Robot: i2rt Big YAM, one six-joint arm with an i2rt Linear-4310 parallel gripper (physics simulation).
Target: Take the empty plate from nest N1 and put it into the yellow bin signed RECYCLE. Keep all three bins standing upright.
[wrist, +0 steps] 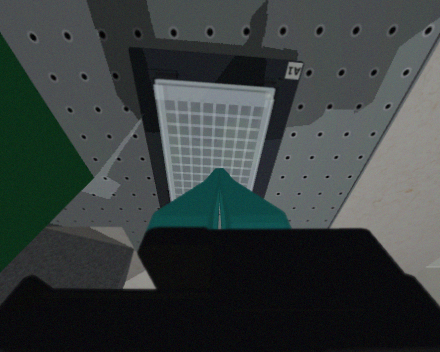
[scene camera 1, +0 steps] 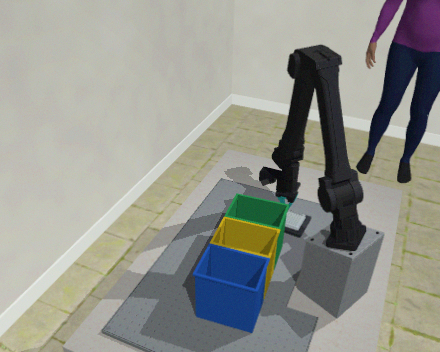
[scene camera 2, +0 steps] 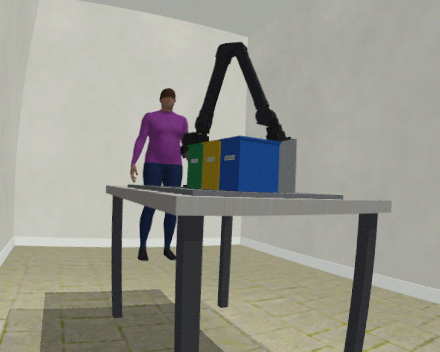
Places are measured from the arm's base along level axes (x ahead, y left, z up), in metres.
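Pixels of known places: gripper, fingertip midpoint: (wrist: 219, 175); arm's base, origin of the base link: (scene camera 1: 346, 238).
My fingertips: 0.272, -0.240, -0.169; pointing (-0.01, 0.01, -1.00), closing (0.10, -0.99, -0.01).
Observation:
For each thing: its middle in the pictures, then the offset to it from my fingertips, as dx, dy, dz. Level surfaces: height alone.
- black nest, body centre: (wrist: 212, 156) (scene camera 1: 285, 219) -0.006, +0.007, -0.039
- yellow bin, body centre: (scene camera 1: 244, 258) (scene camera 2: 229, 166) -0.003, +0.342, +0.044
- green bin, body centre: (scene camera 1: 255, 231) (scene camera 2: 212, 167) +0.021, +0.213, +0.044
- blue bin, body centre: (scene camera 1: 231, 288) (scene camera 2: 249, 165) -0.027, +0.471, +0.044
- perforated grey board, its level: dz -0.046
The clear plate with a grid of wells (scene camera 1: 295, 220) (wrist: 214, 96) lies flat in the black nest (scene camera 1: 299, 232) (wrist: 200, 70), which has a small white label at one corner. My gripper (scene camera 1: 285, 201) (wrist: 219, 175) is shut, its teal fingertips together with nothing between them. It is above the plate and covers the plate's near end in the wrist view. In scene camera 2 the fingertips are hidden behind the bins. The yellow bin (scene camera 1: 247, 240) (scene camera 2: 211, 175) stands upright between the green bin (scene camera 1: 260, 212) (scene camera 2: 195, 175) (wrist: 30, 140) and the blue bin (scene camera 1: 227, 302) (scene camera 2: 259, 167). The bin signs are too small to read.
The green bin stands close beside the nest. The grey pedestal (scene camera 1: 325, 280) (scene camera 2: 288, 167) carries the arm on the other side. The perforated grey board (scene camera 1: 165, 305) (wrist: 340, 145) lies under bins and nest. A person (scene camera 1: 407, 75) (scene camera 2: 165, 135) stands beyond the table.

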